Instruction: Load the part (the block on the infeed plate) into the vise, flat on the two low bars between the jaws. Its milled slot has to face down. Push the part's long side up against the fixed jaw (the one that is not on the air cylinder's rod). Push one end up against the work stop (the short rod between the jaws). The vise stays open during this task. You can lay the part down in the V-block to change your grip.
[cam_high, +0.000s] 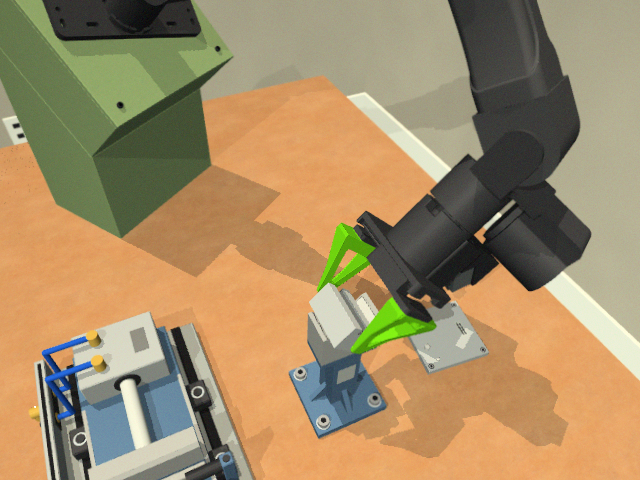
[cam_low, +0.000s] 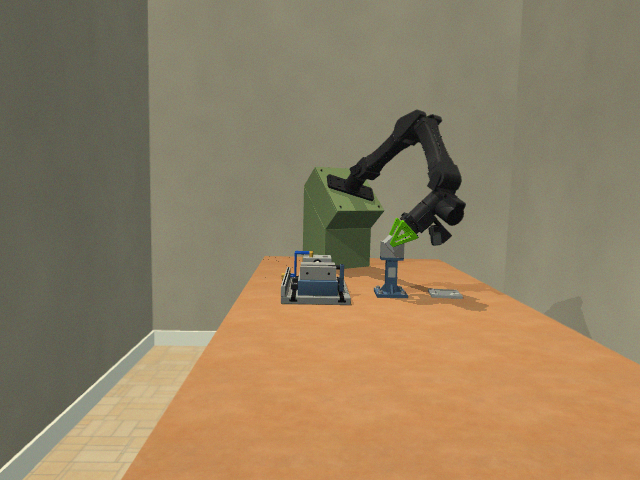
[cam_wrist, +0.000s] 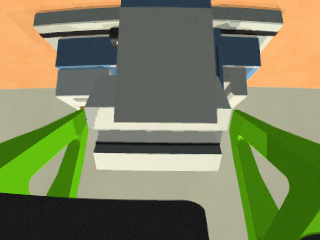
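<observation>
The grey part lies right at my hand. The rest, counted from my hand: moving jaw: 22 cm to the right, 8 cm below, 1 cm ahead; then infeed plate: 17 cm to the left, 16 cm below, 1 cm ahead; then work stop: 18 cm to the right, 7 cm below, 5 cm ahead.
</observation>
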